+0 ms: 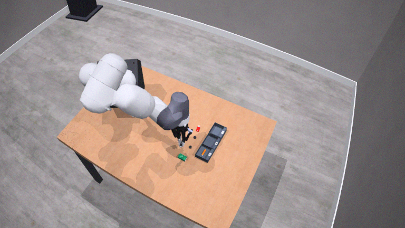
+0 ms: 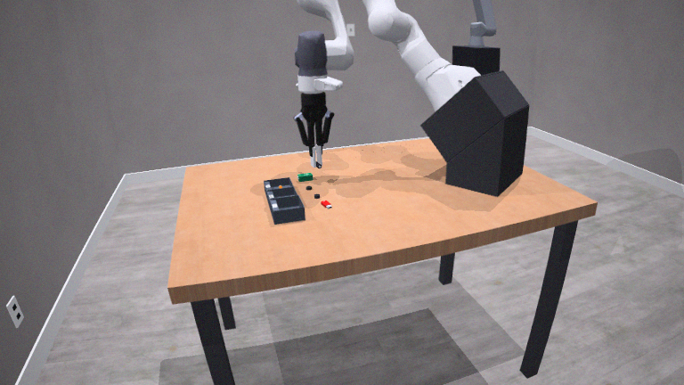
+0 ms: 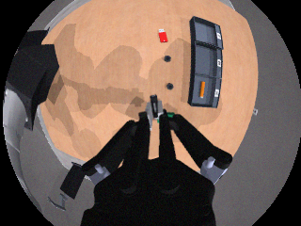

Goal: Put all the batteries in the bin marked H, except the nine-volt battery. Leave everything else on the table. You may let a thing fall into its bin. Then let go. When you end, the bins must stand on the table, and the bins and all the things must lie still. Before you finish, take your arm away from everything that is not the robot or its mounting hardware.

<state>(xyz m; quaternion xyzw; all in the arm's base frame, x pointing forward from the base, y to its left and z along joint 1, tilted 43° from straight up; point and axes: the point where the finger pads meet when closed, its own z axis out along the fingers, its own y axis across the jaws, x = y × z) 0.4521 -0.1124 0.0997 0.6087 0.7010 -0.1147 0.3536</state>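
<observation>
Now: the black cylindrical battery 30 mm below my hand. From my hand the other things lie so: orange battery 130 mm ahead, 80 mm below, 20 mm to the left; then green flat board 90 mm below, 50 mm to the right, 30 mm ahead.
</observation>
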